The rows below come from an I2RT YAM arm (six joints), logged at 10 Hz.
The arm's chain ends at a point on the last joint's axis. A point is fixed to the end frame.
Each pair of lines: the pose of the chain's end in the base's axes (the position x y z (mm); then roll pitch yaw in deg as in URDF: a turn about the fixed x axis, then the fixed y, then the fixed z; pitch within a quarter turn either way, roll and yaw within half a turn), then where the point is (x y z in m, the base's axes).
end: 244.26 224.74 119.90 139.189 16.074 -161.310
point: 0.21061 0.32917 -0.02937
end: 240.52 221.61 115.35 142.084 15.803 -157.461
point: 0.20347 0.31700 -0.03909
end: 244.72 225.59 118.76 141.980 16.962 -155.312
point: 0.20680 0.32105 -0.03542
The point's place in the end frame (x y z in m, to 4 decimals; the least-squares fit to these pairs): 0.0398 -0.0110 0.1806
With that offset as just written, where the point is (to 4 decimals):
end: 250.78 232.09 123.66 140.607 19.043 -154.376
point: 0.2141 0.3322 -0.0279
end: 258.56 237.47 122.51 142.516 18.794 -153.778
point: 0.2234 0.3329 -0.0323
